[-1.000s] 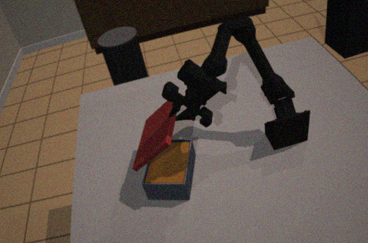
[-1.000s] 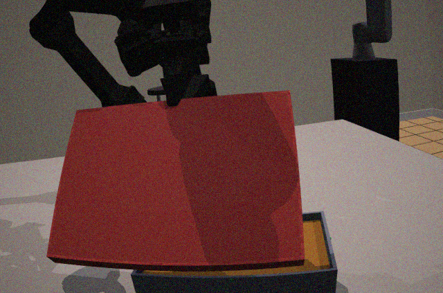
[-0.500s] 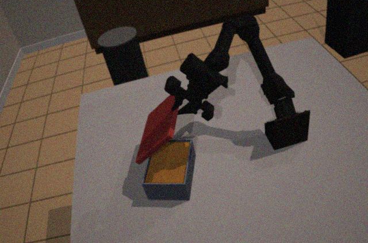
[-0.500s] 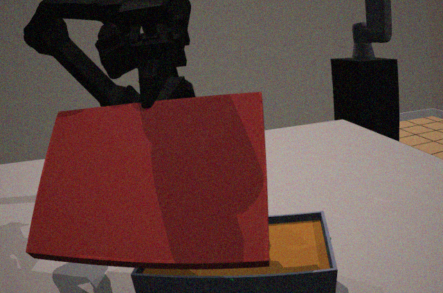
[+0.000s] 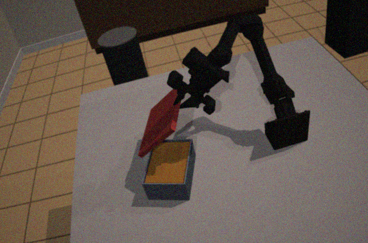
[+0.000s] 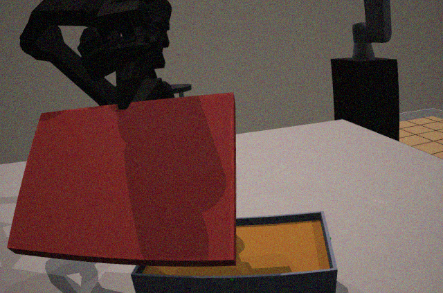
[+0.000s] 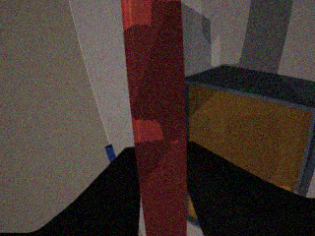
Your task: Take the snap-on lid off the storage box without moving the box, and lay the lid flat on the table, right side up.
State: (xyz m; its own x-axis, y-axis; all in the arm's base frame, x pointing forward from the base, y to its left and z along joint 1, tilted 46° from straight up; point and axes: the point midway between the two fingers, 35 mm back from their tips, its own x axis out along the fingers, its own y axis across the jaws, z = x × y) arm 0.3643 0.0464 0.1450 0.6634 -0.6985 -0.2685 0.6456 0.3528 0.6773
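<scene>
My gripper tip is 6 cm short of the lid, 2 cm to the left of it and 5 cm above it. Also, from my gripper tip: storage box: 8 cm ahead, 10 cm to the left, 19 cm below.
</scene>
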